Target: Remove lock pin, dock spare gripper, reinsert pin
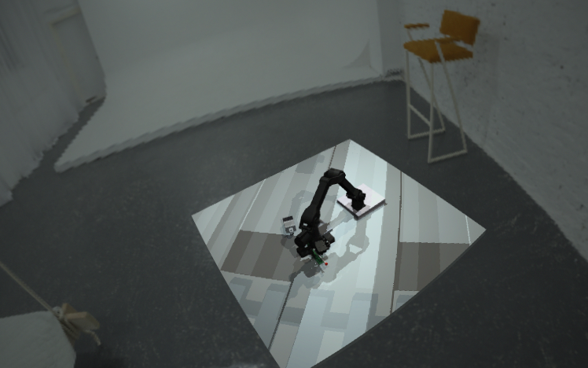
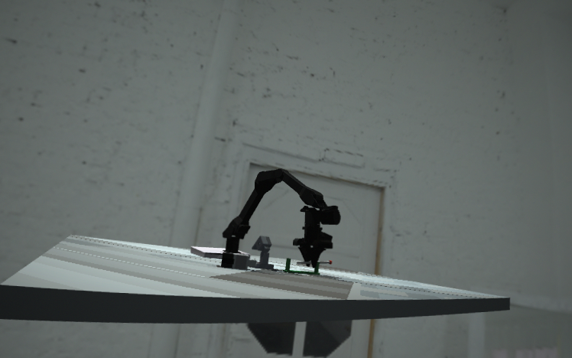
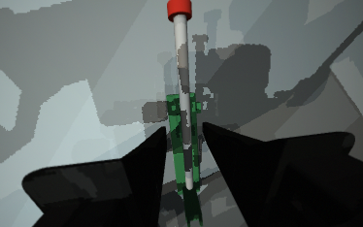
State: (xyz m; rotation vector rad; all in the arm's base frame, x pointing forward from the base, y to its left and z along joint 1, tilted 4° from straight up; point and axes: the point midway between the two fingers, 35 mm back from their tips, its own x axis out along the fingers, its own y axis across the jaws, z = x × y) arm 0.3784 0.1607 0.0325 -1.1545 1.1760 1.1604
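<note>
The green cradle lies 4 cm to the right of my gripper tip. Round my gripper tip: spare gripper 29 cm to the right; then grey mount stand 10 cm behind, 16 cm to the right, 3 cm above.
</note>
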